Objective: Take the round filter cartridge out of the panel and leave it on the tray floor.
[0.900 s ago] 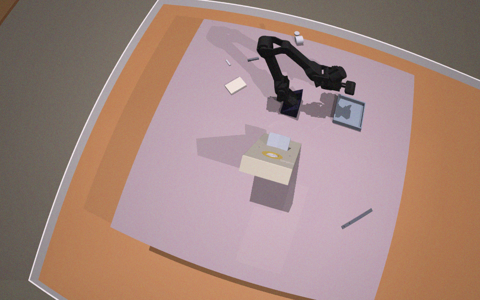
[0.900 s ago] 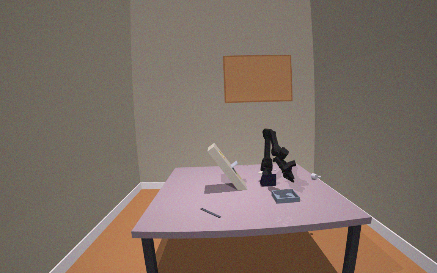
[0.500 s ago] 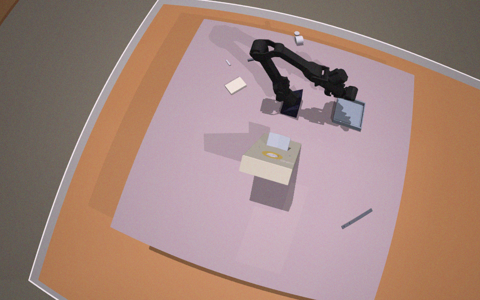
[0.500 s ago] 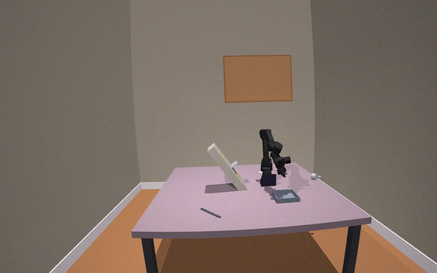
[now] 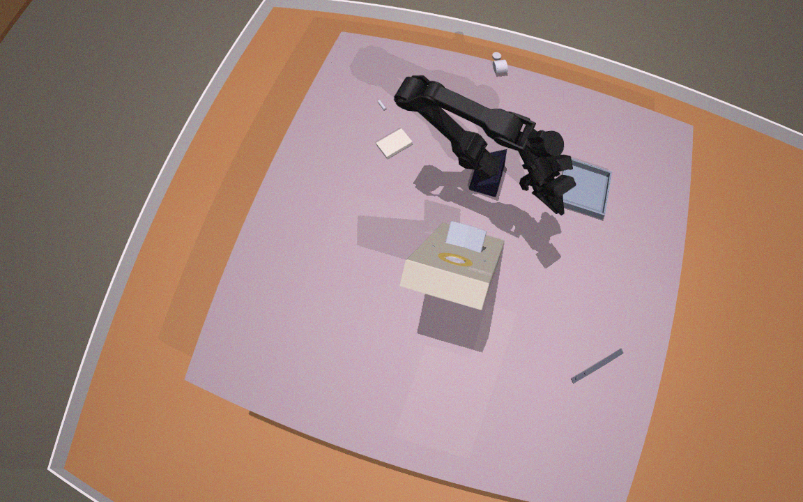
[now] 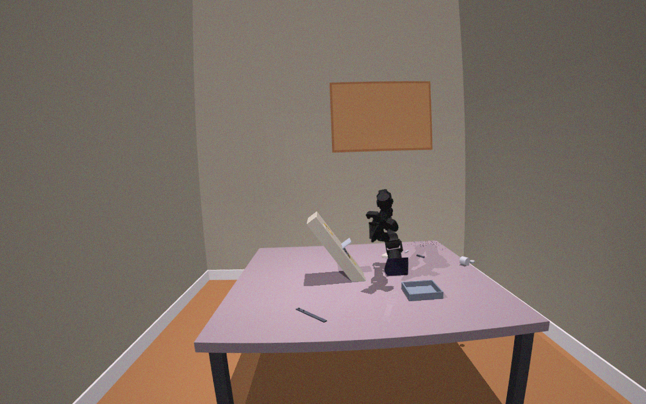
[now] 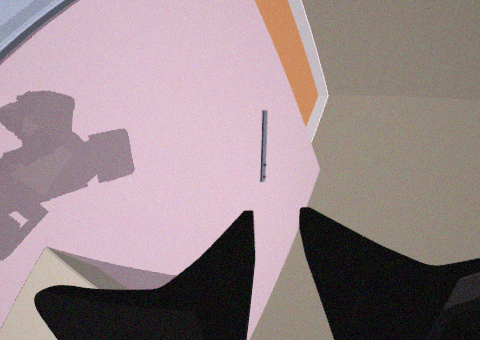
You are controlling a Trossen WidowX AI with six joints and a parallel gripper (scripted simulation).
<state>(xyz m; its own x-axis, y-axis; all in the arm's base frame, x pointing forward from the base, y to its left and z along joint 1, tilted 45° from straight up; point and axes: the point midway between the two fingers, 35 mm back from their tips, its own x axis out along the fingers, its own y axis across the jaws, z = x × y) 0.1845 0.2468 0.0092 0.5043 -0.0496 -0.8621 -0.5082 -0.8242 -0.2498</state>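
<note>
Right now the white round filter cartridge is 18 cm ahead of my gripper tip, 23 cm to the right of it and 1 cm above it. Also, from my gripper tip: cream pad: 25 cm behind, 48 cm to the right, 23 cm below; then grey tray: 21 cm behind, 10 cm to the left, 23 cm below; then cream service panel: 13 cm ahead, 23 cm to the right, 7 cm below.
</note>
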